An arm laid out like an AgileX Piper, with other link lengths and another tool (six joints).
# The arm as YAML. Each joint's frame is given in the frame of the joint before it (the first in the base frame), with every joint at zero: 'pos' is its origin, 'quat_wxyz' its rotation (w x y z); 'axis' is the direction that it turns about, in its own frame. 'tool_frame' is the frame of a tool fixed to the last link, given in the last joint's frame.
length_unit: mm
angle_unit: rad
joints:
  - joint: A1
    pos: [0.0, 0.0, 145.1]
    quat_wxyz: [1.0, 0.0, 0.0, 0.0]
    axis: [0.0, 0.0, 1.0]
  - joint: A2
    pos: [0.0, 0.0, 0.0]
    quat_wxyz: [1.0, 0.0, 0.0, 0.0]
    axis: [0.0, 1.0, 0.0]
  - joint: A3
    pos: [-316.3, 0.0, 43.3]
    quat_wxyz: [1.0, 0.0, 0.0, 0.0]
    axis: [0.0, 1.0, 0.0]
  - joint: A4
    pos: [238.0, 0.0, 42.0]
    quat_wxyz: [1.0, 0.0, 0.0, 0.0]
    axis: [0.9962, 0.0, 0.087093]
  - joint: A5
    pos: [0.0, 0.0, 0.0]
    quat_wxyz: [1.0, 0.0, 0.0, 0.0]
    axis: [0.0, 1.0, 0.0]
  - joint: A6
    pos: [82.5, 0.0, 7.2]
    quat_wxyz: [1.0, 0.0, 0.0, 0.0]
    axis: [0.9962, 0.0, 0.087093]
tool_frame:
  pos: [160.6, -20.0, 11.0]
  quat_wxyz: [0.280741, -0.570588, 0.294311, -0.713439]
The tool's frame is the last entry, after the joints.
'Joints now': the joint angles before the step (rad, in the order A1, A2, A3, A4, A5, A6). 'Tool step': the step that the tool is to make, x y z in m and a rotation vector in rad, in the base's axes. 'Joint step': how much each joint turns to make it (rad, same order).
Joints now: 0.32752 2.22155 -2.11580 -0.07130 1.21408 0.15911
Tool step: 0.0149 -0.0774 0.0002 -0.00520 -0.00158 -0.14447
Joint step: -0.14262 -0.00002 0.00010 -0.00613 -0.00014 0.00210
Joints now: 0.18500 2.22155 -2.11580 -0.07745 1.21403 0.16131
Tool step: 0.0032 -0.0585 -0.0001 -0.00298 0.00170 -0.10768
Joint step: -0.10652 -0.00007 0.00033 -0.00310 0.00191 0.00114
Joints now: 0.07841 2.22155 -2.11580 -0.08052 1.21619 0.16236
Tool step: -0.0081 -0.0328 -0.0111 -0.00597 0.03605 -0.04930
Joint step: -0.05973 0.00058 0.03492 -0.00078 -0.00004 -0.01098
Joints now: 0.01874 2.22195 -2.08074 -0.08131 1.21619 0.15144
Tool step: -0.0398 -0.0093 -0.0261 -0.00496 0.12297 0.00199
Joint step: -0.01758 -0.04408 0.16639 0.00108 -0.00083 -0.02024
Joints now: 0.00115 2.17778 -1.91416 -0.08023 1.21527 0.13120
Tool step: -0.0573 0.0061 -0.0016 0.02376 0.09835 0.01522
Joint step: 0.00004 -0.12487 0.22185 0.02737 0.00001 -0.02151
